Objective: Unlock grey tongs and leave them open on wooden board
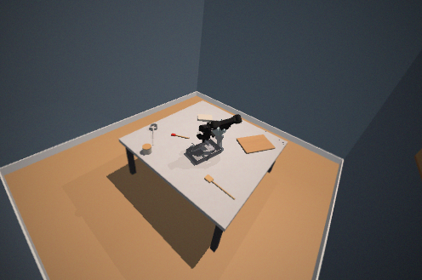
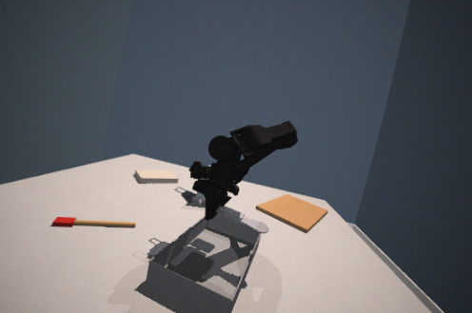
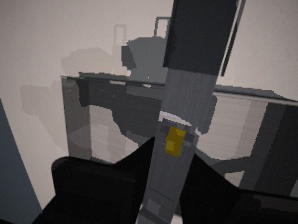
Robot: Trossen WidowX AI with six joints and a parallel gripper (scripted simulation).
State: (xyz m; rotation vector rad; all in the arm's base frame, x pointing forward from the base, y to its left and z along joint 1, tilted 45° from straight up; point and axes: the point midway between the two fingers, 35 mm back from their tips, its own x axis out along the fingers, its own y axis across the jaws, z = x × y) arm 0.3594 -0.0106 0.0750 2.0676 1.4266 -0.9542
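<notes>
Now: gripper tip 3 cm short of the roasting tin, 4 cm to the right of it and 7 cm above it. The rest, counted from my gripper tip: red-headed wooden spatula (3 cm ahead, 32 cm to the right, 9 cm below); yellow lock piece (1 cm behind, 2 cm to the right, 4 cm above); cork-coloured pot (39 cm ahead, 35 cm to the right, 6 cm below).
</notes>
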